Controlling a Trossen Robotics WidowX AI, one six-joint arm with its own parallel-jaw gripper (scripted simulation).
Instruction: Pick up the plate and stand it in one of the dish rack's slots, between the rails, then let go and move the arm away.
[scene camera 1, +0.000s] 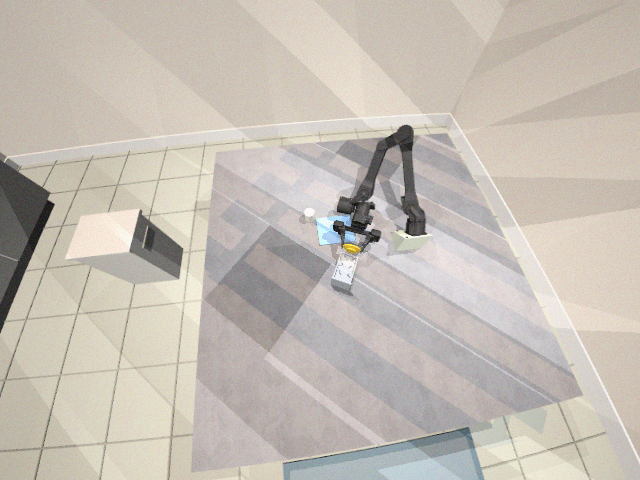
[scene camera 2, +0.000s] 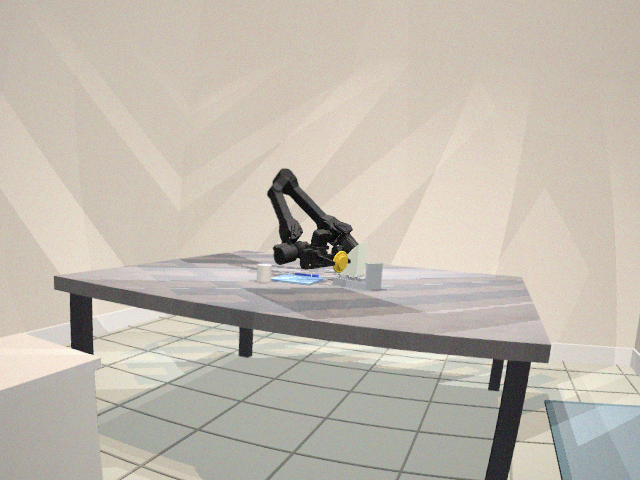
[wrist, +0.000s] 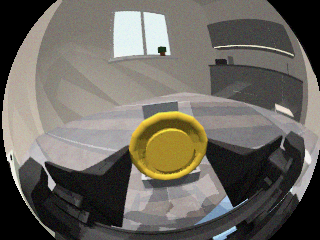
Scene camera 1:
my gripper
light blue mat
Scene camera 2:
my gripper
grey dish rack
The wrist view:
my gripper
yellow plate: held by my gripper
grey dish rack
